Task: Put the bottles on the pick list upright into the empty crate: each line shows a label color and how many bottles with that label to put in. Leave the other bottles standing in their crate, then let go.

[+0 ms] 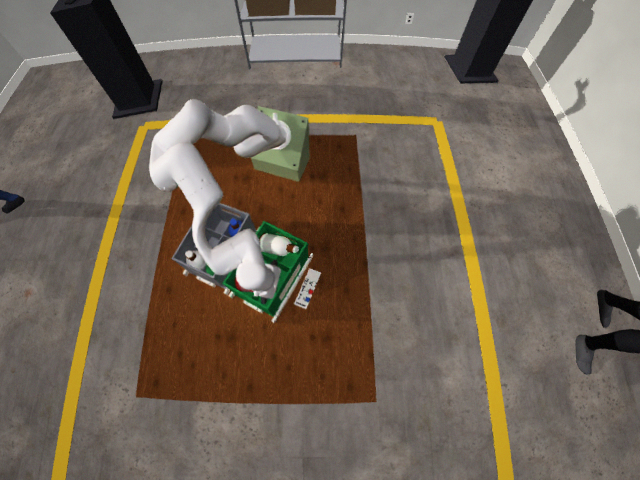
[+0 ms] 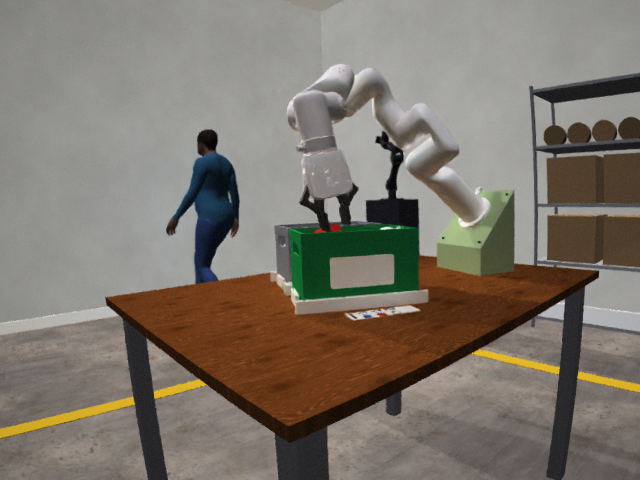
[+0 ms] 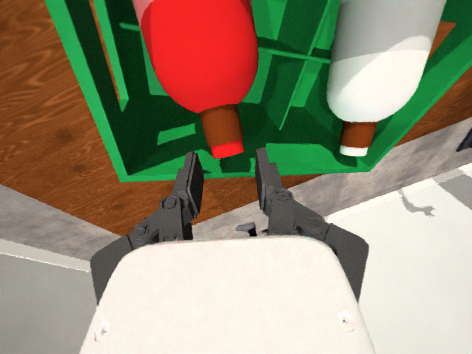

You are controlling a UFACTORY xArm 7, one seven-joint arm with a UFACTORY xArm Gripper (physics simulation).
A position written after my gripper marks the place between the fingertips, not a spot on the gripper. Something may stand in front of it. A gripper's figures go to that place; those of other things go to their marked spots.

Labels:
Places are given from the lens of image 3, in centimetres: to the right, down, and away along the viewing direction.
my gripper (image 3: 228, 162): -1, -1, 14
white bottle (image 3: 377, 61): 11, -9, 14

